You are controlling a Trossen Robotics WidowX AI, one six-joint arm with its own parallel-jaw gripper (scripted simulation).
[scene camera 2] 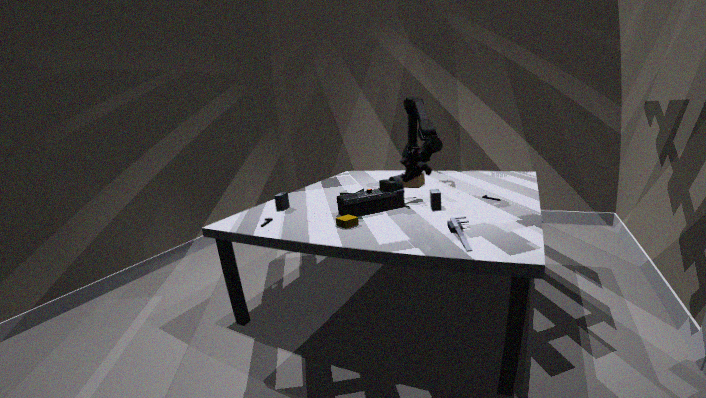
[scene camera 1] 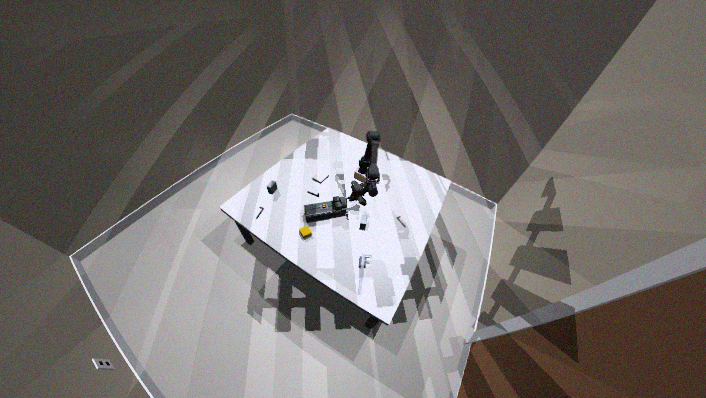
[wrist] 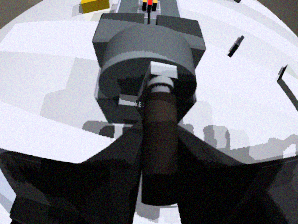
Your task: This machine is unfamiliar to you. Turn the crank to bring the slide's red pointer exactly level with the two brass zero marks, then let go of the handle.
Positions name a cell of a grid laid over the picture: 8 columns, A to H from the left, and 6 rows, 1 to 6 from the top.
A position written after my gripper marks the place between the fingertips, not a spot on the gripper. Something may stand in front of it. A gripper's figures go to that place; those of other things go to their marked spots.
Labels:
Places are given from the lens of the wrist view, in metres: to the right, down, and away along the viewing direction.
my gripper (wrist: E4): 0.01, 0.01, 0.10
machine (wrist: D2): -0.01, -0.04, 0.09

